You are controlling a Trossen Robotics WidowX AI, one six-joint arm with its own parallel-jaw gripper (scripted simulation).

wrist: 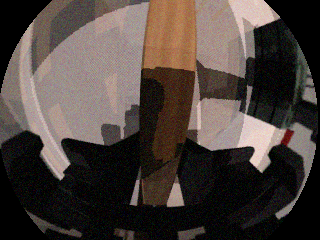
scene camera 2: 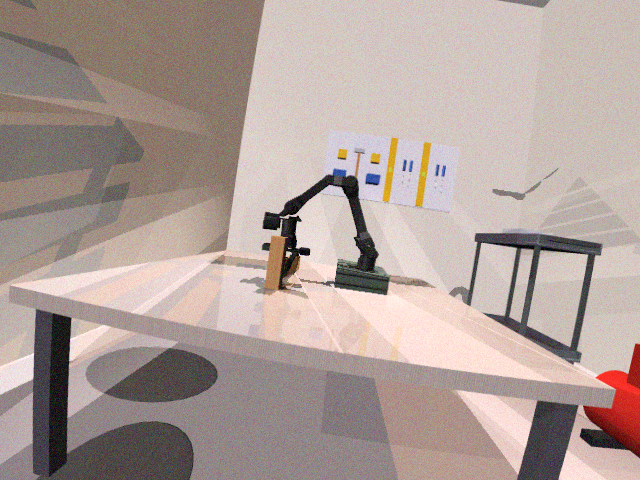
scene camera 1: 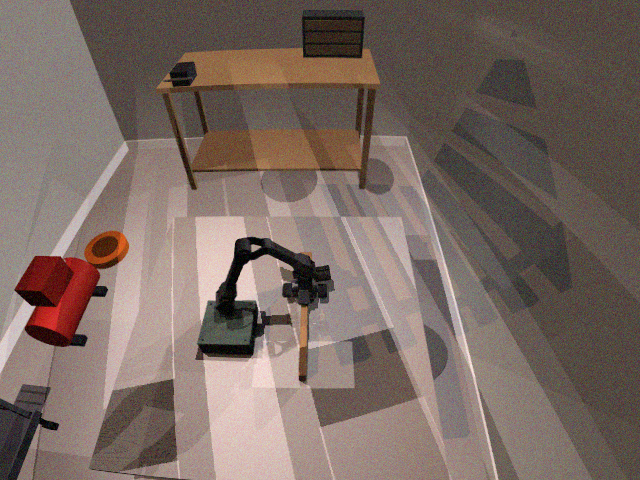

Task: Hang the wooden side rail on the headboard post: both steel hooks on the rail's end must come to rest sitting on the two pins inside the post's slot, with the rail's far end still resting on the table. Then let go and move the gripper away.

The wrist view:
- my gripper: 158,132
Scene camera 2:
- wooden headboard post: 278,246
